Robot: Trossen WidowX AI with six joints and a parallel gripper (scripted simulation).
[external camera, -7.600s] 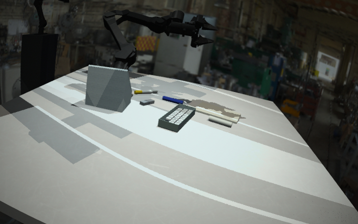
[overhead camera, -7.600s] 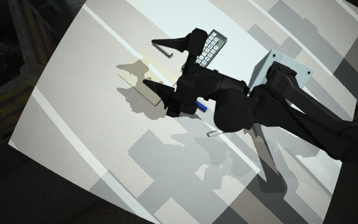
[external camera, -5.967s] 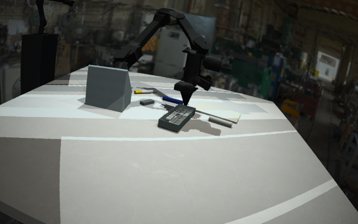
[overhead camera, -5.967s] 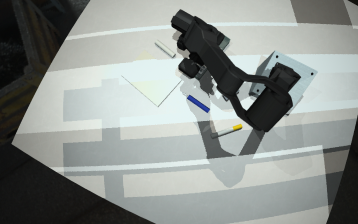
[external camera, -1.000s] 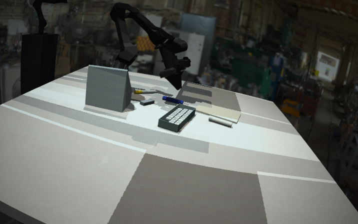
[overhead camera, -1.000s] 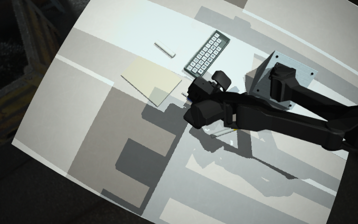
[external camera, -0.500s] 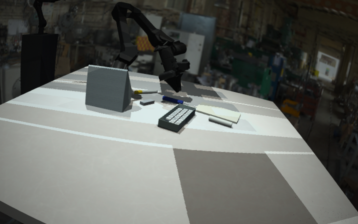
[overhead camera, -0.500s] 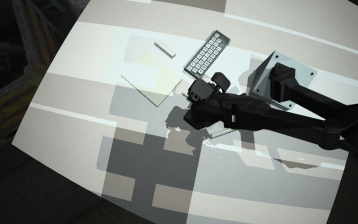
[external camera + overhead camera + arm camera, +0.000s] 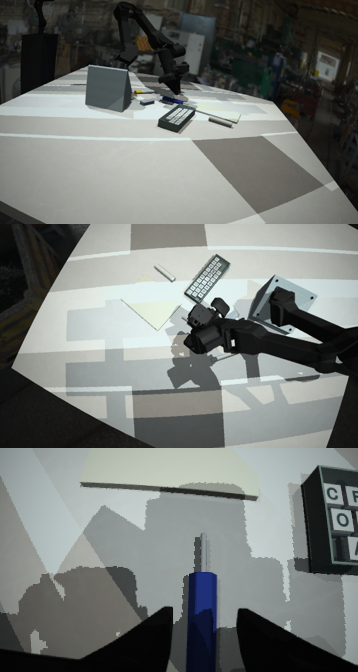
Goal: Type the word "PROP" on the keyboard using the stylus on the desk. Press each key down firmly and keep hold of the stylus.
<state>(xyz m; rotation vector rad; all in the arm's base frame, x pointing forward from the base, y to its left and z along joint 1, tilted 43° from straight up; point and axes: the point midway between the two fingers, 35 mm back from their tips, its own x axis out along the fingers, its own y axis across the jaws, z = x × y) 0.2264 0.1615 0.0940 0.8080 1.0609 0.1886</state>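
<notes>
Now: the blue stylus 10 mm ahead of my gripper tip and 30 mm below it. Round my gripper tip: small grey block: 120 mm behind, 80 mm to the right, 40 mm below; then yellow-capped marker: 160 mm behind, 50 mm to the left, 30 mm below; then pale notepad: 190 mm ahead, 30 mm to the right, 40 mm below.
</notes>
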